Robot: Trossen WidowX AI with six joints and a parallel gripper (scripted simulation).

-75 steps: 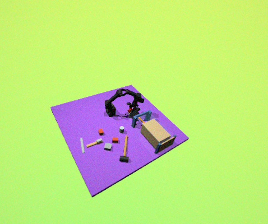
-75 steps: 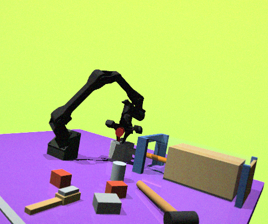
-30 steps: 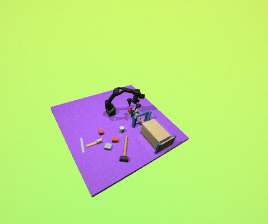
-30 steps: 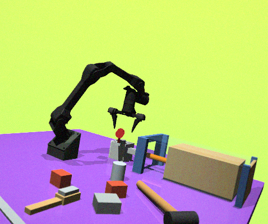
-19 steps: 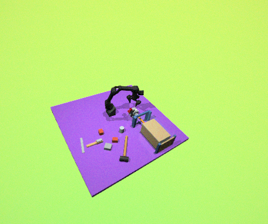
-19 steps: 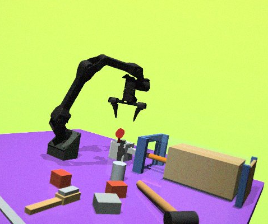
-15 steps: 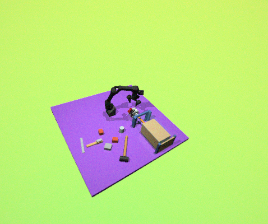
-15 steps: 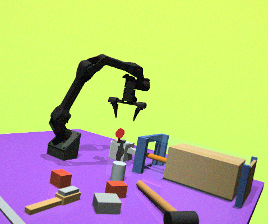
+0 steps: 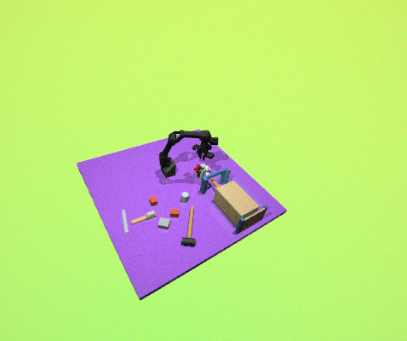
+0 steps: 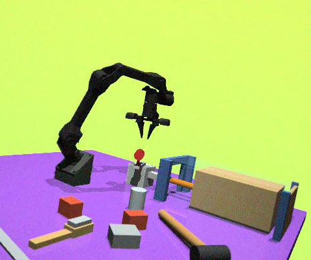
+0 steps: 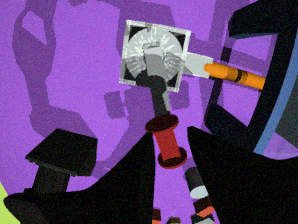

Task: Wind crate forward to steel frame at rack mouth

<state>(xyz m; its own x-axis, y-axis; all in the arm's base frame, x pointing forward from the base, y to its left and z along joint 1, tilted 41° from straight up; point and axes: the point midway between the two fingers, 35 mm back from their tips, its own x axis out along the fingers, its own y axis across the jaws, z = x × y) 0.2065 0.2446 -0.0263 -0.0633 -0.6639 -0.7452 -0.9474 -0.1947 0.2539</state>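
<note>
Right now the red knob is 8 cm below my gripper tip, 5 cm to the right of it and 2 cm ahead of it. The rest, counted from my gripper tip: grey winch (18 cm below, 4 cm to the left, 3 cm behind); then grey block (49 cm to the right, 28 cm ahead, 19 cm below); then winch handle (11 cm below, 1 cm to the right).
</note>
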